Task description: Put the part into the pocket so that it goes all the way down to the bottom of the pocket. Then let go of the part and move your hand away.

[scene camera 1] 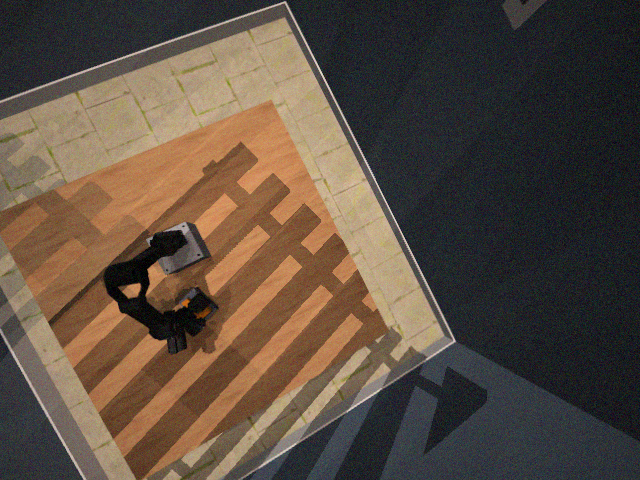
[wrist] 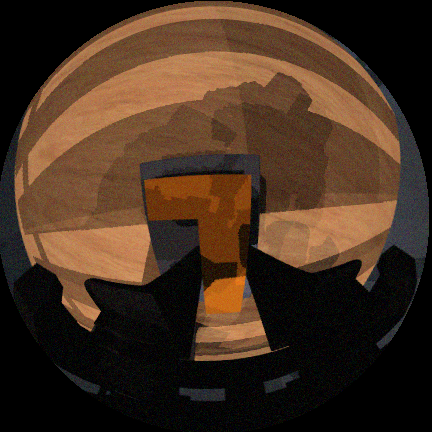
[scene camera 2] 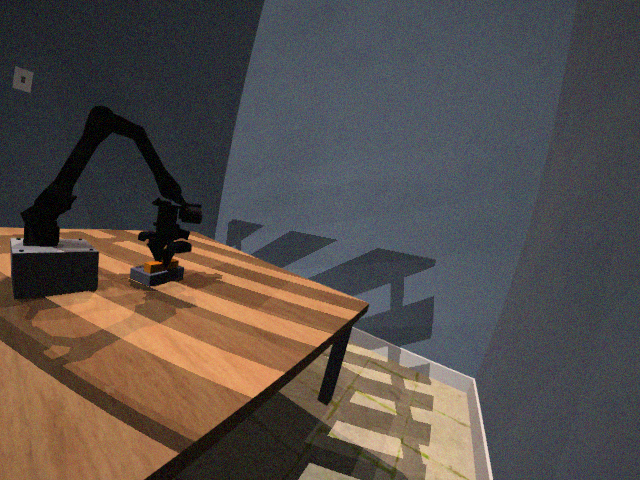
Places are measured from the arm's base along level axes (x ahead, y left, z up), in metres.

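Pixels of known places: gripper, fingertip midpoint: (scene camera 1: 194, 309) (wrist: 221, 249) (scene camera 2: 162, 266); arm's base, link origin: (scene camera 1: 176, 240) (scene camera 2: 40, 243).
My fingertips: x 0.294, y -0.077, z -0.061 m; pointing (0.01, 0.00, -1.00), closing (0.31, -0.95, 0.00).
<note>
Ahead of a thing's pixels: the offset from my fingertips to its middle. Level surfaces: height alone.
An orange L-shaped part @[0.006 m back, 0.014 m left, 0.002 m up] (scene camera 1: 204, 309) (scene camera 2: 154, 267) (wrist: 223, 200) is held between the fingers by its long leg. The grey-blue block with the pocket @[0.005 m back, 0.013 m left, 0.026 m down] (scene camera 2: 149, 276) (wrist: 200, 162) (scene camera 1: 191, 293) lies on the table under the part. In scene camera 2 the part stands up above the block's top. In the wrist view the block's far rim and a dark strip of pocket show beyond the part, and the part's near end reaches out toward the fingers. How deep the part sits is hidden. My gripper (wrist: 221, 249) (scene camera 2: 164, 262) is shut on the part, directly over the block.
The arm's grey base box (scene camera 1: 192, 249) (scene camera 2: 54, 271) stands on the wooden table @[0.044 m down] (scene camera 1: 289, 258) (scene camera 2: 217, 330) close to the pocket block. The table's edge and a dark leg (scene camera 2: 336, 364) show in scene camera 2. Striped shadows fall across the table.
</note>
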